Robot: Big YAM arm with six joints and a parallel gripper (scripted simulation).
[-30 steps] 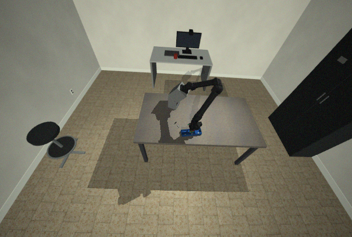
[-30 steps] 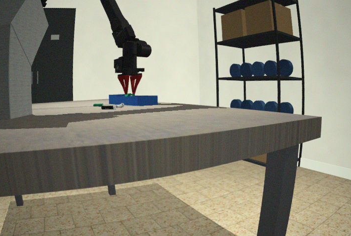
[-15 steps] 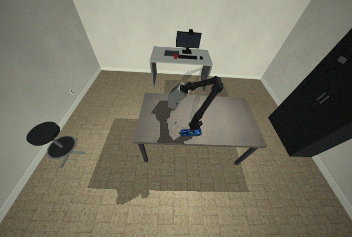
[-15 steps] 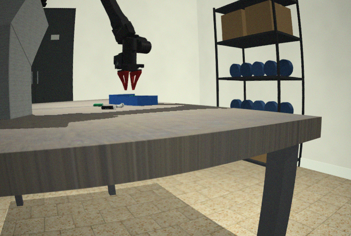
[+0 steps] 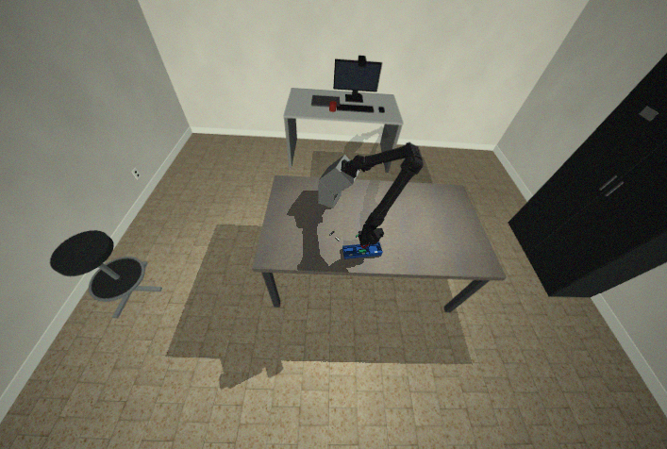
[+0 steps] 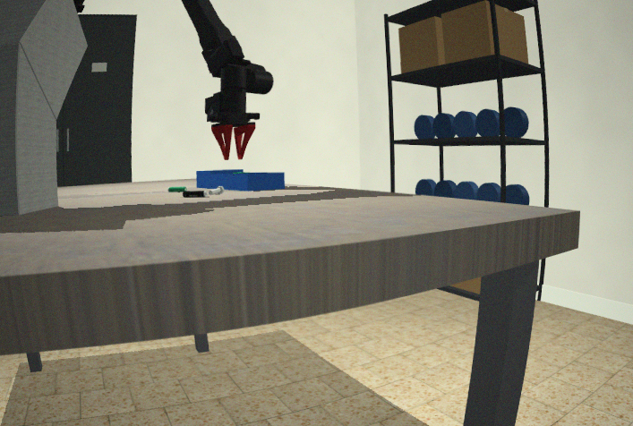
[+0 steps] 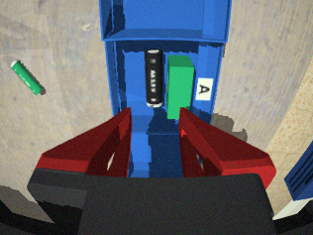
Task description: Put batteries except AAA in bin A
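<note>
Right now the blue tray is 50 mm below my hand and 10 mm ahead of it. Round my hand: green 9 V battery: 50 mm below, 20 mm ahead, 10 mm to the right; then white bolt: 160 mm to the right, 70 mm behind, 60 mm below; then thin green battery: 130 mm behind, 60 mm below, 20 mm to the right.
</note>
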